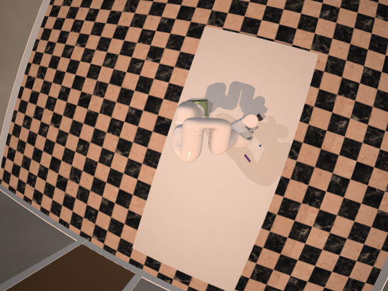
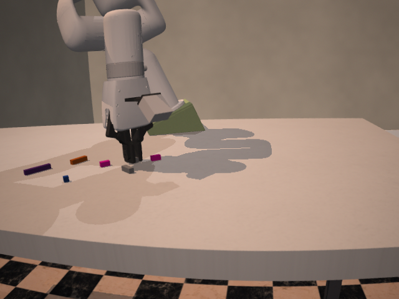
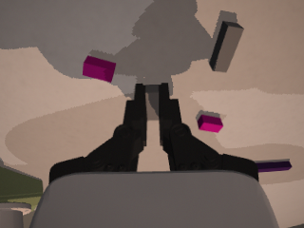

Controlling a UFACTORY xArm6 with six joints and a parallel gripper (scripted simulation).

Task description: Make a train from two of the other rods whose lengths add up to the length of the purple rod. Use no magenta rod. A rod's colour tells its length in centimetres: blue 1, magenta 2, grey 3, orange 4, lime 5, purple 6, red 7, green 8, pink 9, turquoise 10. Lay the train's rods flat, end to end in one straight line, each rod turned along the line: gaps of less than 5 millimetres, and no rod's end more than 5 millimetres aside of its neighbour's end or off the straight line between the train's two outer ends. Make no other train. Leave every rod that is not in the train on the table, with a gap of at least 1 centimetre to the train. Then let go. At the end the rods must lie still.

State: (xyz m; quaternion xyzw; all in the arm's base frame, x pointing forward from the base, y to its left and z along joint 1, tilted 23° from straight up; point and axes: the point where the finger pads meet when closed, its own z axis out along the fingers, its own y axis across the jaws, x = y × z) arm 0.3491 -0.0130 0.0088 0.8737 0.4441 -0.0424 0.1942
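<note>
Right now my hand is 13 cm to the left of the orange rod, 2 cm above it and 1 cm past it. Round my hand: purple rod 20 cm to the right, 5 cm ahead, 2 cm below; then small blue rod 12 cm ahead, 10 cm to the right, 2 cm below.
</note>
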